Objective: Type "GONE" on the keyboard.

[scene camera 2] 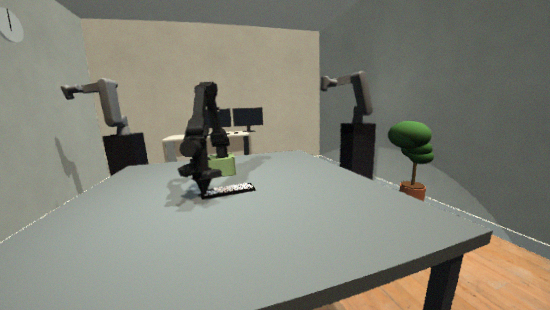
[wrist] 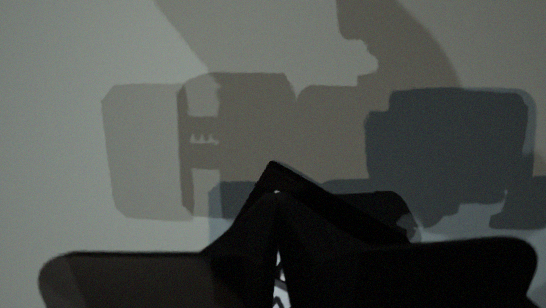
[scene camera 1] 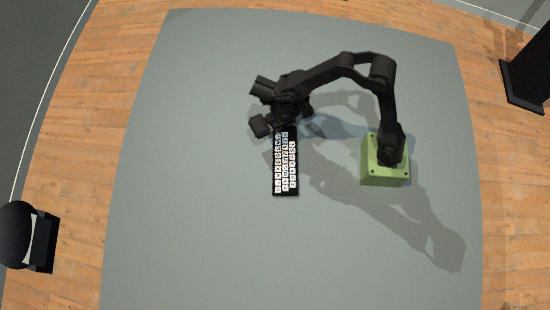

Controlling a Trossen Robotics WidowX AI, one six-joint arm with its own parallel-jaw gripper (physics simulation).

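Places are measured from the arm's base along level axes (x ahead, y left, z up), in centimetres.
Pixels of known places: gripper, fingertip midpoint: (scene camera 2: pixel 203 194) (wrist: pixel 275 203) (scene camera 1: pixel 276 128); arm's base, link origin: (scene camera 2: pixel 222 156) (scene camera 1: pixel 387 156).
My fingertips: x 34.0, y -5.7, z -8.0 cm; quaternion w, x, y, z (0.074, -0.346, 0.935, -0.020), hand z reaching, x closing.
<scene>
Ahead of a thing's pixels: the offset from my fingertips to its middle. "pt": to the spot under its first point. Level surfaces: height alone.
A black keyboard {dx -4.4, dy +9.1, dz -0.6 cm} (scene camera 1: pixel 286 194) (scene camera 2: pixel 230 190) with rows of white letter keys lies on the grey table; the letters are too blurred to read in the scene views. My gripper (scene camera 2: pixel 203 195) (wrist: pixel 275 203) is shut and empty, pointing down at the keyboard's far end in scene camera 1, which is the left end in scene camera 2. In the wrist view the fingertips cover the key under them, and a corner of the black keyboard {pt dx +1.0, dy -0.9, dz -0.3 cm} (wrist: pixel 272 169) shows just beyond them. Slivers of white keys show between the fingers. Whether the tips touch a key is hidden.
The arm's green base block (scene camera 1: pixel 374 179) (scene camera 2: pixel 229 165) stands on the grey table {dz -1.5 cm} (scene camera 1: pixel 200 240) (scene camera 2: pixel 280 250), to the right of the keyboard in scene camera 1. The arm arches over the table beyond the keyboard. A potted plant (scene camera 2: pixel 411 135) stands off the table.
</scene>
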